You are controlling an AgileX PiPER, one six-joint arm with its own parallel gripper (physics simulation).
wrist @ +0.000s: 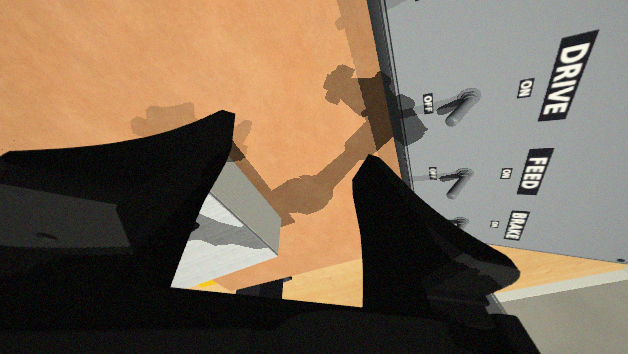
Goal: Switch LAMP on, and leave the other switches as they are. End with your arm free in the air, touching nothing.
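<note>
My gripper (pixel 301 151) is open, its two black fingers wide apart with nothing between them. A grey switch panel (pixel 500 135) stands to the right, beyond the right finger. The DRIVE lever (pixel 461 108) and the FEED lever (pixel 458 185) each have their tip on the OFF side of their base. The BRAKE lever (pixel 459 222) is mostly hidden behind the right finger, so its setting cannot be told. The LAMP label and its switch do not show in the wrist view. The fingers look apart from the levers in view.
A silvery block (pixel 260 215) shows between the fingers, partly hidden by the left one. A dark object (pixel 261 290) shows beyond it at the bottom. An orange mat (pixel 100 60) lies on a light wooden table (pixel 325 282). The arm's shadow crosses the mat and the panel's edge.
</note>
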